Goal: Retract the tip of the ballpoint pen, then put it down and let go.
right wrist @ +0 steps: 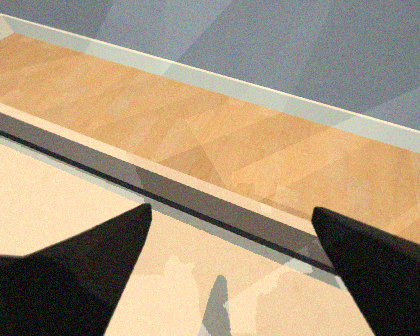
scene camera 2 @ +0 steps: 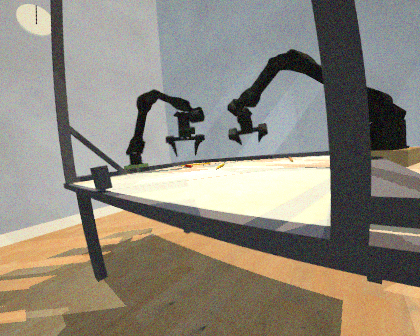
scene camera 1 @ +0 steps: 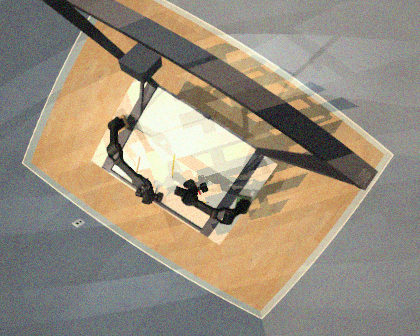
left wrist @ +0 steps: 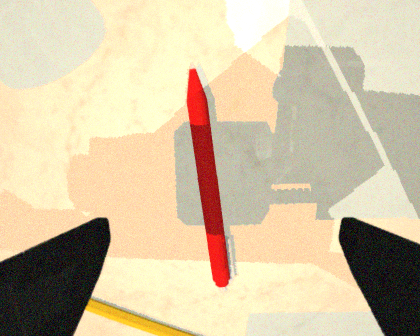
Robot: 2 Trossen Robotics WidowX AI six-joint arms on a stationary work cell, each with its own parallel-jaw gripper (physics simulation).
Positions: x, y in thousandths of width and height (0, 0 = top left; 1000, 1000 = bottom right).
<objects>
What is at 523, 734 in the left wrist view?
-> A red ballpoint pen.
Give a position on a table edge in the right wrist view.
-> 723, 734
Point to a dark frame post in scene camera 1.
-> At 737, 484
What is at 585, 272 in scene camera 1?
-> A dark overhead beam.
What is the right gripper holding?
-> Nothing.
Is the right gripper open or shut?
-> Open.
</objects>
